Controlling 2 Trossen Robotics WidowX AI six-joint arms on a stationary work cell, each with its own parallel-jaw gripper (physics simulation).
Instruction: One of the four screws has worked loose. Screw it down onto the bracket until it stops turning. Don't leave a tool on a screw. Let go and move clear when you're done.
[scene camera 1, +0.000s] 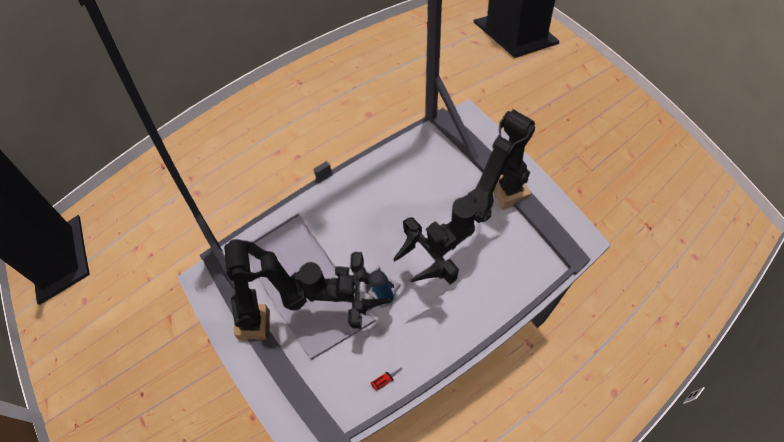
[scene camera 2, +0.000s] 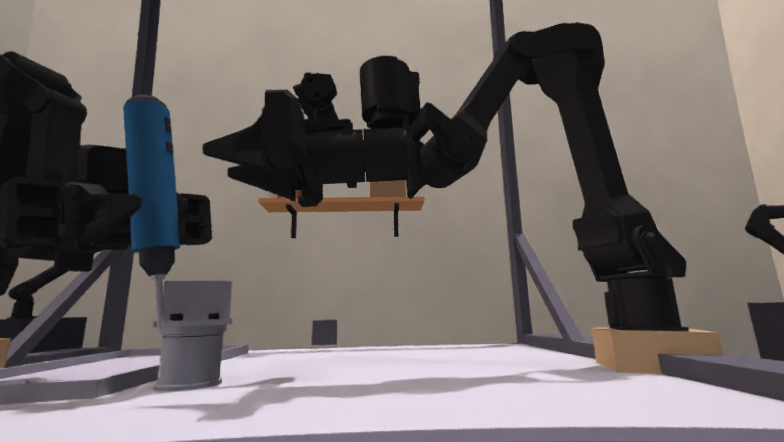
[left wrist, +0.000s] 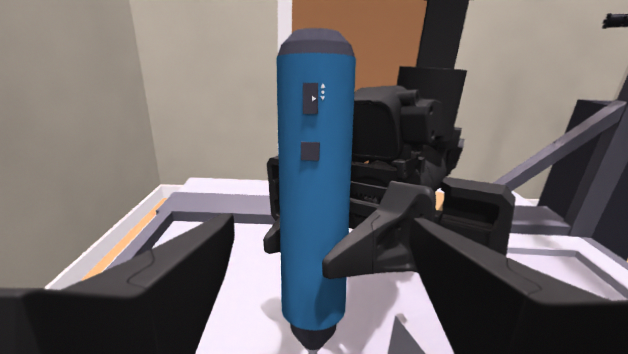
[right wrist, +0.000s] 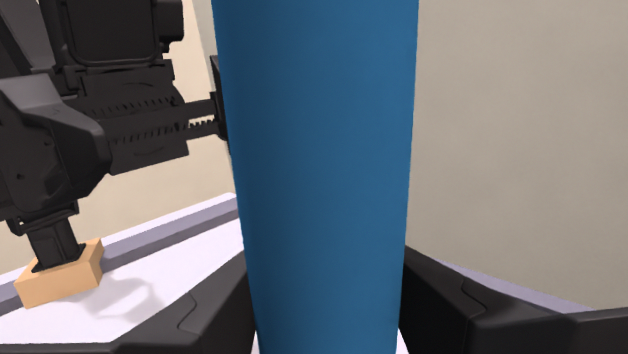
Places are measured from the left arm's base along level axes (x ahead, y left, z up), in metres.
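Where they show: left gripper, fingertip midpoint: (scene camera 1: 402, 270) (scene camera 2: 216, 162) (left wrist: 323, 227) (right wrist: 202, 124); right gripper, fingertip midpoint: (scene camera 1: 391, 291) (scene camera 2: 164, 202) (left wrist: 292, 257) (right wrist: 321, 255); left arm's base at its link origin: (scene camera 1: 511, 185) (scene camera 2: 646, 329) (right wrist: 60, 258); right arm's base at its link origin: (scene camera 1: 249, 319).
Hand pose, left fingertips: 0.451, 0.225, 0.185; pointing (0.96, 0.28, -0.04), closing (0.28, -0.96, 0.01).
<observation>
Things, the pixels of their top centre, and the offset from my left fingertips, as dx, dy, dz.
- blue electric screwdriver at its top centre: (left wrist: 326, 27) (scene camera 2: 166, 101) (scene camera 1: 381, 271) +0.055, +0.016, +0.070
- tool's switch at its top centre: (left wrist: 311, 82) +0.047, +0.020, +0.046
- square button at its top centre: (left wrist: 310, 141) +0.044, +0.018, +0.019
- red screwdriver at its top centre: (scene camera 1: 387, 376) +0.117, +0.199, -0.199
A blue electric screwdriver (scene camera 1: 382, 289) (scene camera 2: 150, 175) (left wrist: 315, 200) (right wrist: 320, 150) stands nearly upright, bit down. My right gripper (scene camera 2: 154, 211) (left wrist: 292, 257) (right wrist: 321, 255) is shut on its body. In scene camera 2 its thin bit reaches down at the left edge of the grey bracket (scene camera 2: 197, 296), which sits on a round pedestal (scene camera 2: 191, 359). Two dark screw heads (scene camera 2: 176, 316) (scene camera 2: 213, 316) show; whether the bit touches a screw I cannot tell. My left gripper (scene camera 1: 404, 269) (scene camera 2: 218, 159) is open and empty, facing the tool's switch (left wrist: 310, 98) and square button (left wrist: 310, 151), apart from it.
A red screwdriver (scene camera 1: 381, 381) lies on the table near its front edge. A flat grey panel (scene camera 1: 321, 343) lies under the right arm. Dark frame posts (scene camera 1: 433, 60) (scene camera 2: 507, 153) rise at the table's rim. A wall shelf (scene camera 2: 340, 204) hangs behind.
</observation>
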